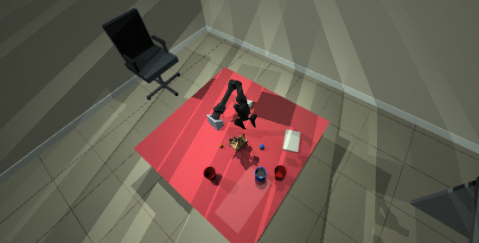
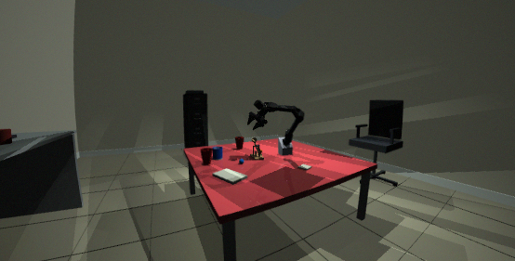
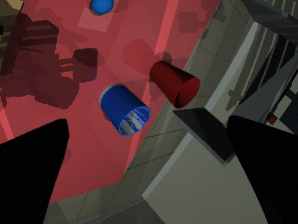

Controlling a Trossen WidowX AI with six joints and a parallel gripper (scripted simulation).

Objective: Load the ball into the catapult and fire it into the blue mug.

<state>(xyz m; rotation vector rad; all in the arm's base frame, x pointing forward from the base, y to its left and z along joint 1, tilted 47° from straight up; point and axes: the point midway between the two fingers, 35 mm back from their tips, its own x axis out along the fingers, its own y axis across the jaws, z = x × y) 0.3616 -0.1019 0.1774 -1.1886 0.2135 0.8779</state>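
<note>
My gripper tip is 11 cm past the wooden catapult, 9 cm to the left of it and 21 cm above it. From my gripper tip the other things lie so: orange ball: 19 cm behind, 19 cm to the right, 27 cm below; then blue mug: 24 cm ahead, 16 cm to the right, 25 cm below; then blue ball: 9 cm ahead, 4 cm to the left, 26 cm below.
</note>
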